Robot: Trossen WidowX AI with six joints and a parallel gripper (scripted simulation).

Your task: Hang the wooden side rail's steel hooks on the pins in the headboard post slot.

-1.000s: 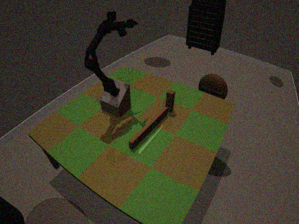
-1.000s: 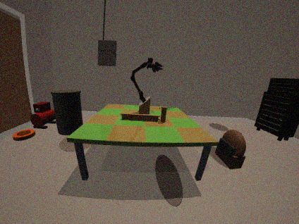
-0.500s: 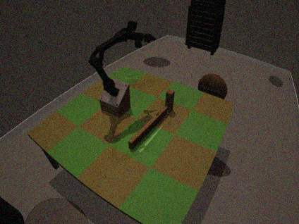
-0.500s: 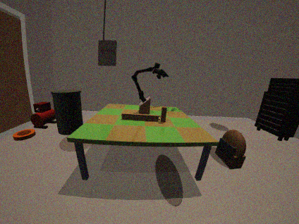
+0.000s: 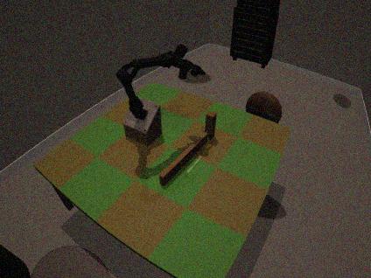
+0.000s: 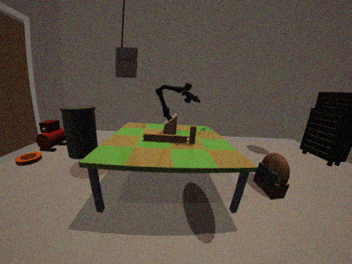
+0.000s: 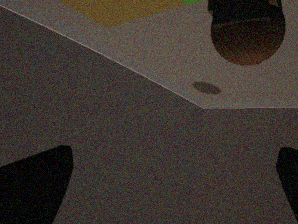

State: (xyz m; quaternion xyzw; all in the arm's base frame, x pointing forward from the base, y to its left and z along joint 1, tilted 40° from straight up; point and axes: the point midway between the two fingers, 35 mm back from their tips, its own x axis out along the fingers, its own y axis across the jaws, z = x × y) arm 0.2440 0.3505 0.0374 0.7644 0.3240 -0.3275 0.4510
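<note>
The headboard post lies 320 mm below my gripper tip, 100 mm ahead of it and 50 mm to the right of it.
</note>
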